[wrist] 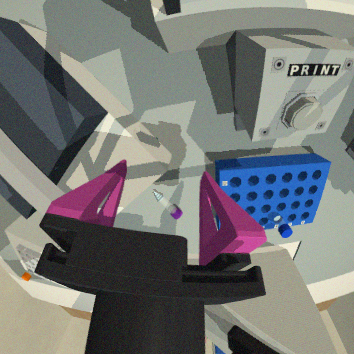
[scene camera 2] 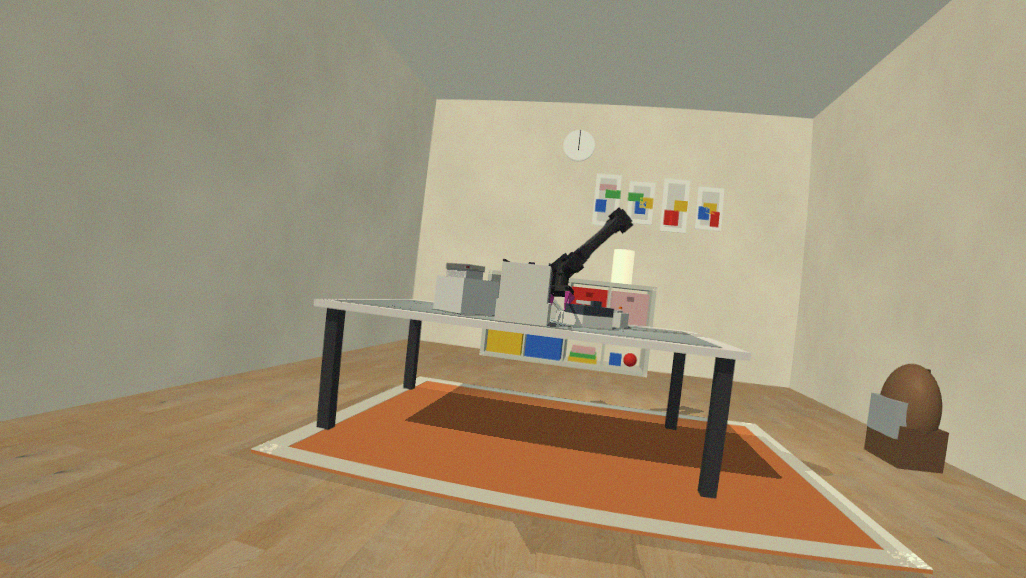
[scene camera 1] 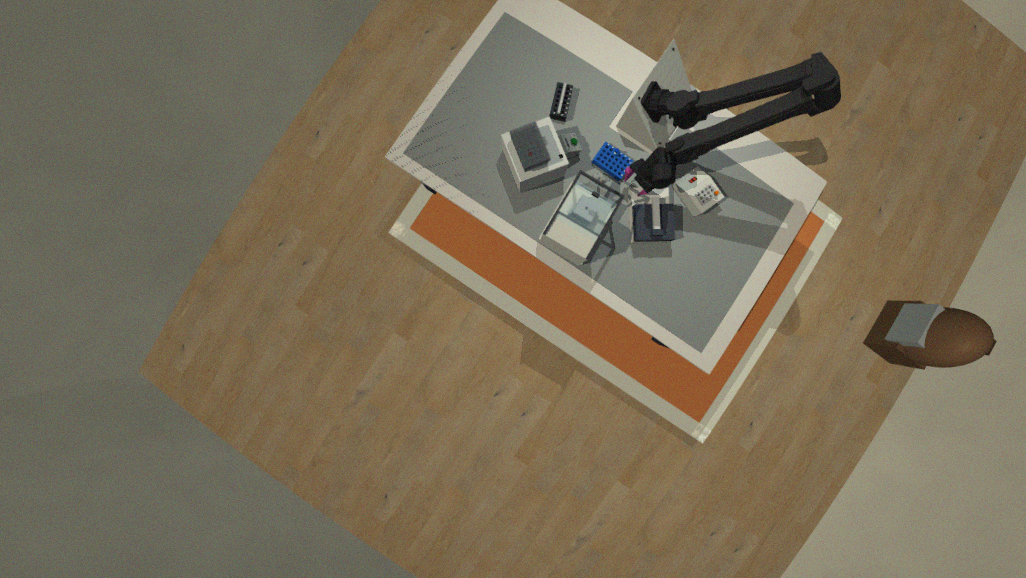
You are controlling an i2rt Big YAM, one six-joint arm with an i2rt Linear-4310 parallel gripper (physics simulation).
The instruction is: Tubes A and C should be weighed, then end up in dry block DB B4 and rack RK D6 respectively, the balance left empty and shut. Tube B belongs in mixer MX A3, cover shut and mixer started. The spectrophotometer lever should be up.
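Pixels of known places: gripper, between the fingertips: (wrist: 164,170) (scene camera 2: 556,310) (scene camera 1: 631,188); arm's base, origin of its link: (scene camera 1: 652,102).
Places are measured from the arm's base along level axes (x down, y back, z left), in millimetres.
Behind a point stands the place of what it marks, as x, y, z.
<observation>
My gripper (scene camera 1: 636,182) {96, -270, 89} (scene camera 2: 560,298) {96, -270, 89} (wrist: 164,170) {96, -270, 89} is partly open and empty, its magenta fingers pointing down above the table. A purple-capped tube (wrist: 167,204) {130, -210, 105} lies on the table between and below the fingers in the wrist view, clear tip to the upper left. The blue rack (scene camera 1: 612,160) {110, -207, -21} (wrist: 272,162) {119, -247, -19} is to the right in the wrist view. A blue-capped tube (wrist: 285,230) {85, -180, -24} stands in its near row. A glass-chambered balance (scene camera 1: 574,240) {-64, -577, -15} stands beside the rack; its door state is unclear. Tube letters are not legible. A third tube cannot be made out.
A grey box with a knob (wrist: 302,112) {68, -305, -17} reads PRINT. A navy device (scene camera 1: 644,233) {60, -407, 201} (wrist: 40,90) {60, -358, 149} stands near the gripper, with a keypad device (scene camera 1: 700,192) {70, -167, 315} beside it. A white device (scene camera 1: 515,152) {-38, -405, -317} with a grey lid, a black block (scene camera 1: 558,114) {103, -153, -281} and a tilted white panel (scene camera 1: 674,68) {-5, 150, 10} stand further off.
</observation>
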